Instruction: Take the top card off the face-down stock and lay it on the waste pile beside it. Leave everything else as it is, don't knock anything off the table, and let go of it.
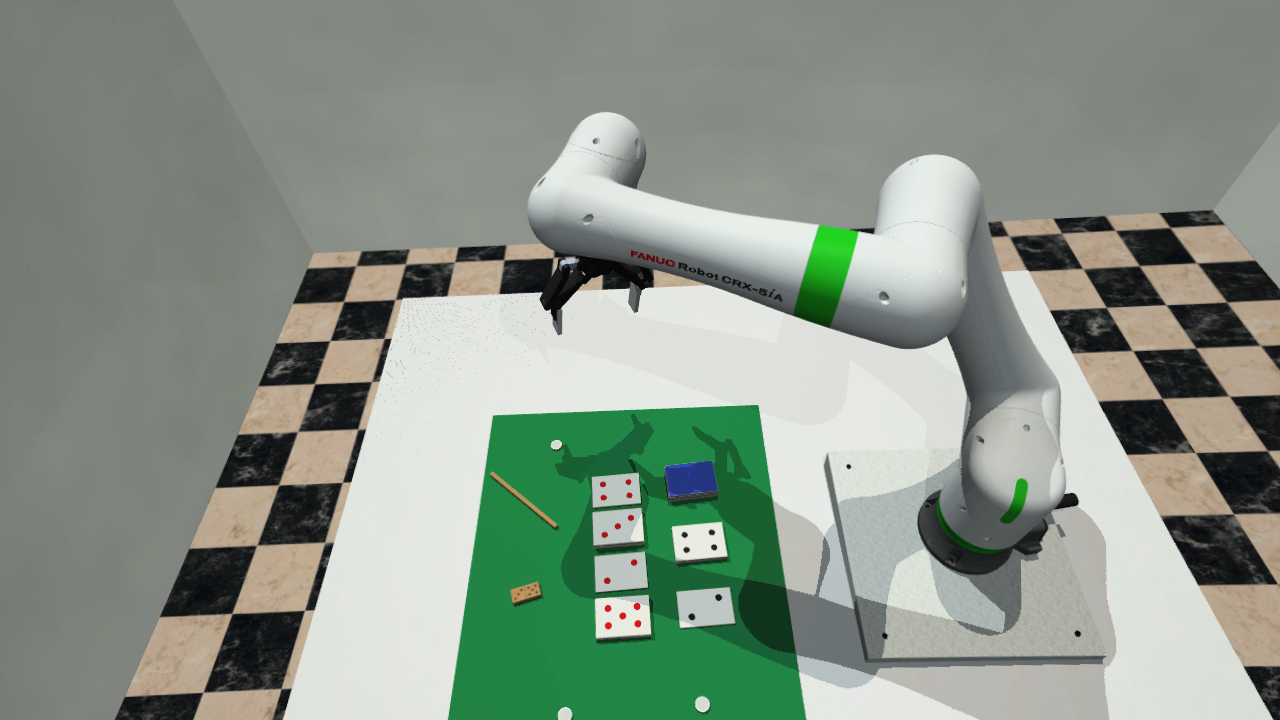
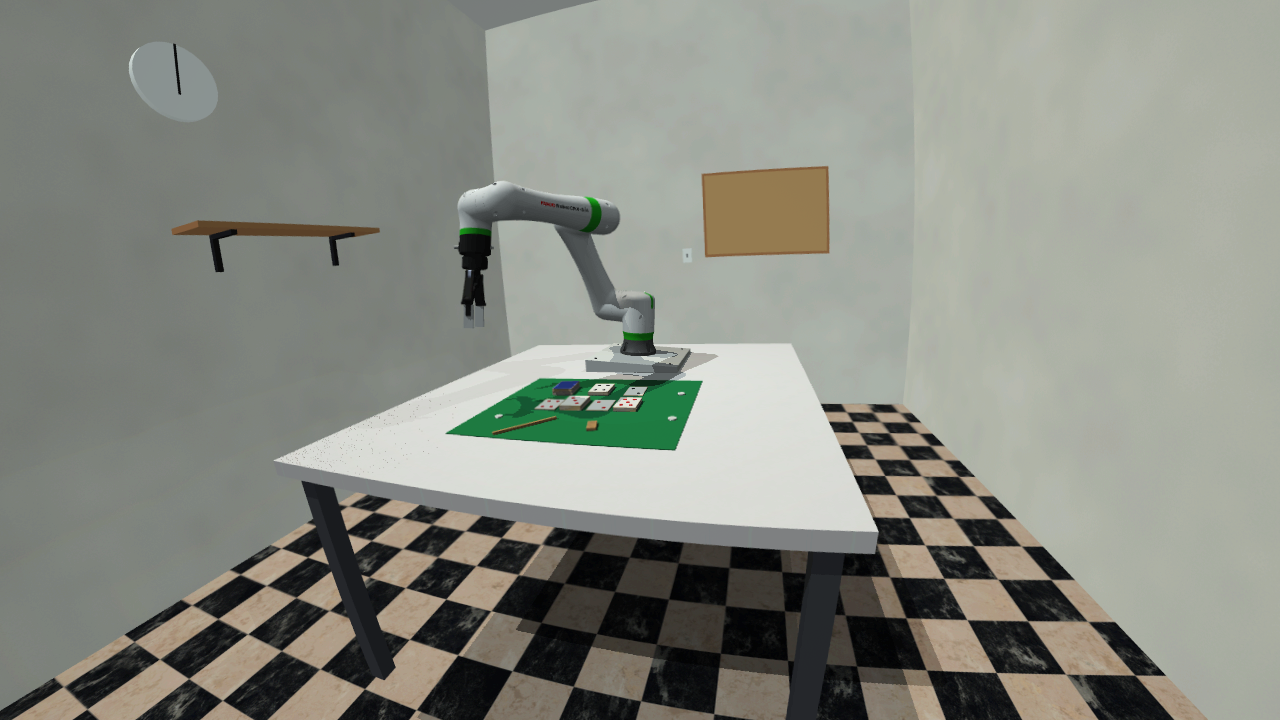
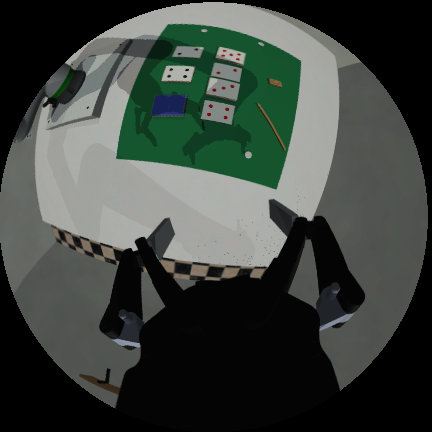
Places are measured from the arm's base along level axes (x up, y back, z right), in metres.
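Pixels of known places: gripper, between the fingertips: (image 1: 595, 318) (image 2: 474, 327) (image 3: 219, 217); arm's base, origin of its link: (image 1: 963, 531) (image 2: 638, 352).
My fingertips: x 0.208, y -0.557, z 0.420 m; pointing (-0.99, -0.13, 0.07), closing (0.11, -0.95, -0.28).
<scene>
For each thing: its top centre in the pictures, then the offset to it from my fingertips. Level surfaces: height alone.
- face-down stock, centre of its top: (image 1: 691, 478) (image 3: 167, 103) (image 2: 566, 384) dy +0.129, dx -0.220, dz -0.230 m
- green mat, height of its surface: dx -0.241 m
- card with four red dots, centre of its top: (image 1: 616, 489) (image 2: 550, 403) (image 3: 217, 111) dy -0.011, dx -0.237, dz -0.218 m
- two, centre of its top: (image 1: 620, 571) (image 2: 601, 404) (image 3: 226, 71) dy -0.025, dx -0.237, dz -0.376 m
- two-black-dot card, centre of its top: (image 1: 705, 607) (image 2: 635, 390) (image 3: 187, 50) dy +0.104, dx -0.237, dz -0.461 m
- thin stick, centre of its top: (image 1: 522, 498) (image 2: 525, 424) (image 3: 272, 126) dy -0.184, dx -0.233, dz -0.206 m
- small tan block, centre of its top: (image 1: 525, 592) (image 2: 591, 424) (image 3: 275, 81) dy -0.188, dx -0.232, dz -0.384 m
The face-down stock (image 1: 691, 480) (image 2: 565, 387) (image 3: 169, 105) is a blue-topped stack on the green mat (image 1: 510, 662) (image 2: 644, 436) (image 3: 267, 172). On one side of it lies a thick face-up white pile with four black dots (image 1: 699, 541) (image 2: 601, 388) (image 3: 178, 74); on another side lies a card with four red dots (image 1: 615, 489) (image 2: 547, 404) (image 3: 218, 111). Which is the waste pile is not marked. My gripper (image 1: 596, 317) (image 2: 474, 320) (image 3: 219, 217) is open and empty, pointing down high above the table, beyond the mat's edge nearest the stock.
Cards with three (image 1: 617, 528), two (image 1: 621, 571) and five red dots (image 1: 622, 617) continue the row. A two-black-dot card (image 1: 705, 608), a thin stick (image 1: 523, 499), a small tan block (image 1: 526, 592) and white discs (image 1: 555, 445) (image 1: 701, 703) also lie on the mat.
</scene>
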